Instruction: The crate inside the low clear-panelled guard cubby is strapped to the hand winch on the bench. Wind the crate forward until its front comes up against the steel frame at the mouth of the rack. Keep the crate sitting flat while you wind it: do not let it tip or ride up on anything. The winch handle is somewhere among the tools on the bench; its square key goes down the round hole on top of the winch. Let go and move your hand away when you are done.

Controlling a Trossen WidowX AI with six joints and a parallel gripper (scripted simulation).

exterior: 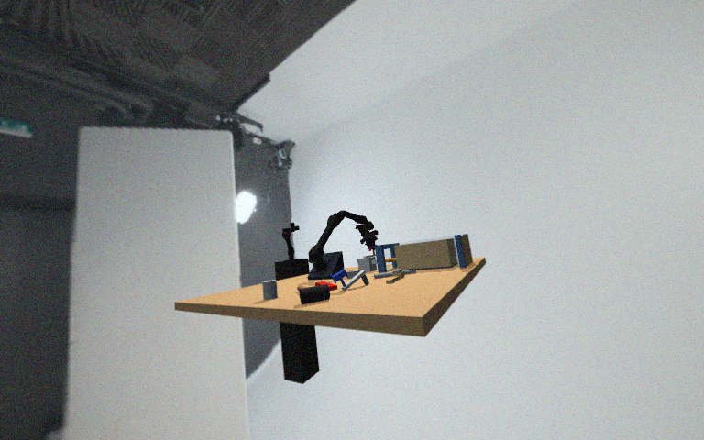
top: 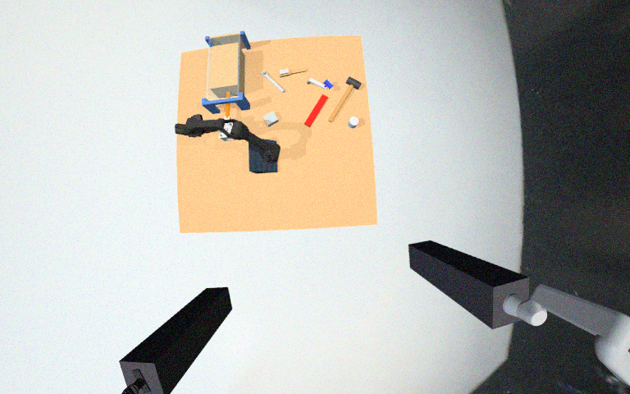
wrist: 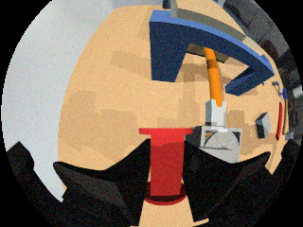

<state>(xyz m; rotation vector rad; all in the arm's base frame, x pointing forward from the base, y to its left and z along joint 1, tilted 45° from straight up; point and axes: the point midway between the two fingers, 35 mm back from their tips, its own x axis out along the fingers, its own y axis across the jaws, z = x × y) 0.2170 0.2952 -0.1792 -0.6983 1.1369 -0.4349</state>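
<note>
Now: gripper tip 40 mm to the left of the winch handle, 30 mm above it and 20 mm past it. From my gripper tip the other things lie so: winch: 110 mm to the right, 100 mm below, 40 mm behind; red knob: 20 mm behind; blue steel frame: 130 mm ahead, 110 mm to the right, 30 mm below.
</note>
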